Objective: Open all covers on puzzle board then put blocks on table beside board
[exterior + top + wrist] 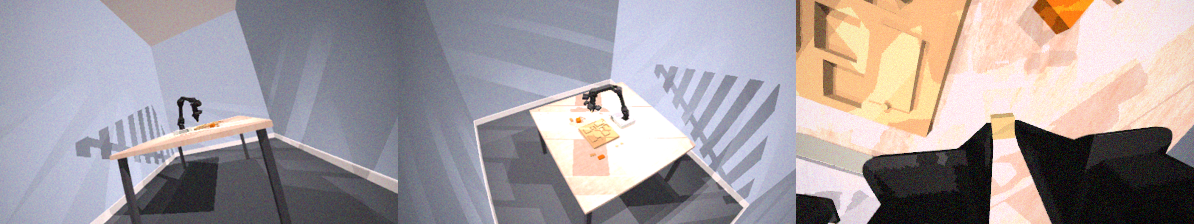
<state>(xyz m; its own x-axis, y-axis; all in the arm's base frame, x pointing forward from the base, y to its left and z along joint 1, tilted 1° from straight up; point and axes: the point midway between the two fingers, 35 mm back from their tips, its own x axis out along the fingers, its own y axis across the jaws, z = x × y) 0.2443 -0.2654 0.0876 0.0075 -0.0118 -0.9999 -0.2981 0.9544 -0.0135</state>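
Right now my gripper tip is 20 cm to the right of the tan puzzle board, 10 cm short of it and 7 cm above it. Also, from my gripper tip: orange bit (44 cm to the left, 28 cm ahead, 9 cm below).
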